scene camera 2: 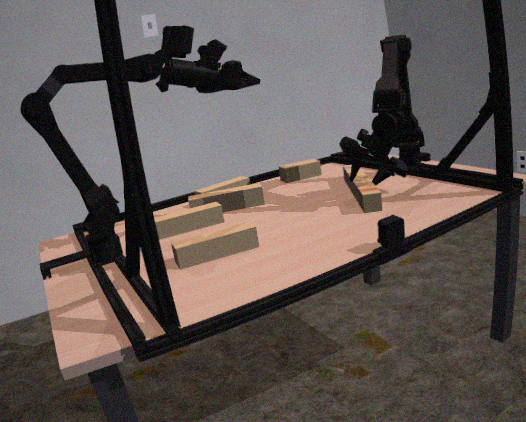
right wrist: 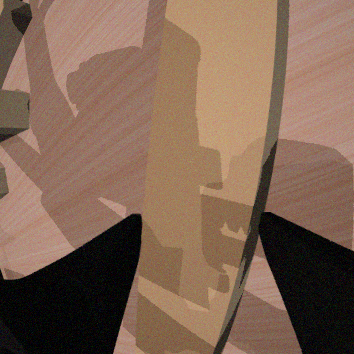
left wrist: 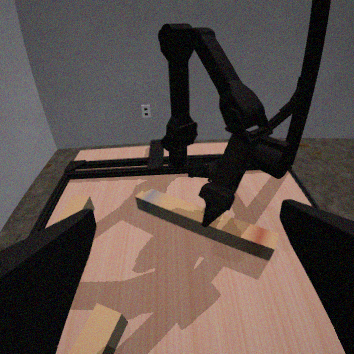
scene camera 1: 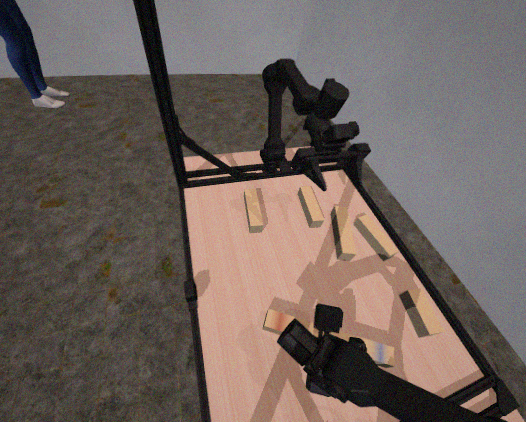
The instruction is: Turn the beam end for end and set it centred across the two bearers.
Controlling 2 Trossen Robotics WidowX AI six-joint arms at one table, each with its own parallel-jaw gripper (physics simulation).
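Where they show: left gripper, fingertip midpoint: (scene camera 2: 250, 83) (left wrist: 188, 214) (scene camera 1: 343, 188); right gripper, fingertip midpoint: (right wrist: 201, 222) (left wrist: 206, 221) (scene camera 1: 322, 335); left arm's base, origin of the base link: (scene camera 2: 106, 259) (scene camera 1: 268, 168); right arm's base, origin of the base link: (scene camera 2: 411, 165) (left wrist: 177, 161).
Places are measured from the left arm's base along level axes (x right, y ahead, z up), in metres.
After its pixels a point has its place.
Note:
The long wooden beam (scene camera 1: 277, 321) @[x 0.163, y 0.594, z 0.025 m] (scene camera 2: 372, 200) @[x 0.188, y 0.577, z 0.009 m] (left wrist: 261, 237) @[x 0.159, y 0.589, z 0.025 m] (right wrist: 235, 75) @[x 0.009, y 0.698, z 0.025 m] has a red band near one end and a blue band near the other. It is upright on its base, at or very close to the table. My right gripper (scene camera 2: 364, 181) @[x 0.054, y 0.657, z 0.008 m] (right wrist: 201, 222) @[x 0.054, y 0.657, z 0.008 m] is shut on the beam near its middle, one finger against each long side. In scene camera 1 that arm hides the beam's middle. My left gripper (scene camera 1: 341, 186) @[x -0.006, y 0.414, z 0.307 m] (scene camera 2: 259, 81) @[x -0.006, y 0.414, z 0.307 m] (left wrist: 188, 214) @[x -0.006, y 0.414, z 0.307 m] is open and empty, high above the table. Several plain blocks lie apart from the beam; which two are the bearers I cannot tell.
The plain blocks include two (scene camera 1: 253, 210) @[x 0.131, y 0.227, z 0.025 m] (scene camera 1: 310, 206) @[x -0.083, y 0.250, z 0.025 m] at the upper part of the table in scene camera 1, two (scene camera 1: 342, 232) @[x -0.145, y 0.384, z 0.031 m] (scene camera 1: 374, 236) @[x -0.260, y 0.421, z 0.024 m] farther right, and one (scene camera 1: 422, 312) @[x -0.253, y 0.685, z 0.028 m] near the right rail. Black rails edge the table (scene camera 1: 235, 280) @[x 0.241, y 0.445, z -0.019 m], with a post (scene camera 1: 159, 80) @[x 0.362, y 0.037, z 0.383 m] at upper left.

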